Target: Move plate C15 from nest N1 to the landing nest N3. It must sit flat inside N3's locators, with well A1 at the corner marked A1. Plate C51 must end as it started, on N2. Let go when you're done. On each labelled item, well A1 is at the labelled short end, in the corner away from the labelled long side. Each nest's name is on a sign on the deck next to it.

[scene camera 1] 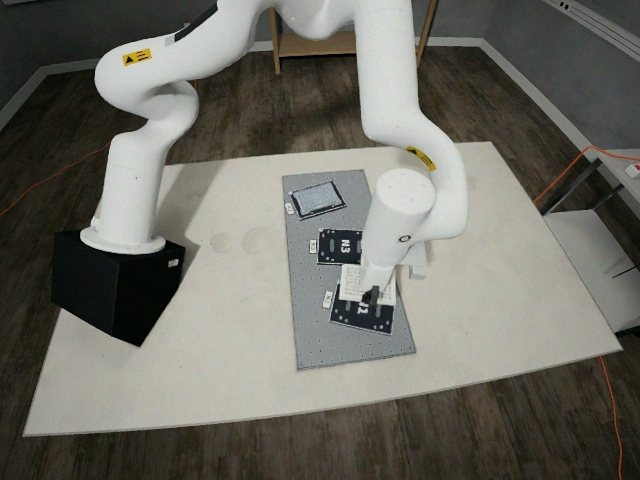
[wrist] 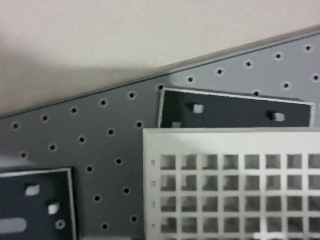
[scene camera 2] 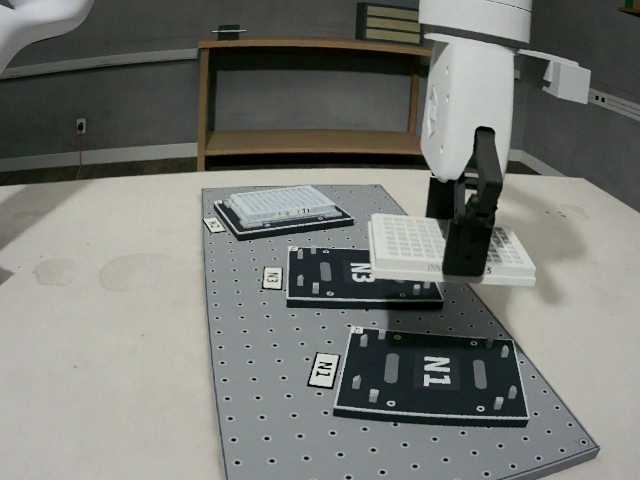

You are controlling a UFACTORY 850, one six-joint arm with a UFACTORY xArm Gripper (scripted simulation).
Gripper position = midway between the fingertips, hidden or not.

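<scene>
You'd see my gripper (scene camera 2: 451, 246) here, and there's a nest N3 (scene camera 2: 309, 266) as well. There's also a nest N1 (scene camera 2: 369, 362), and you can see the nest N1 (scene camera 1: 386, 314) and the nest N1 (wrist: 220, 111) too.
</scene>
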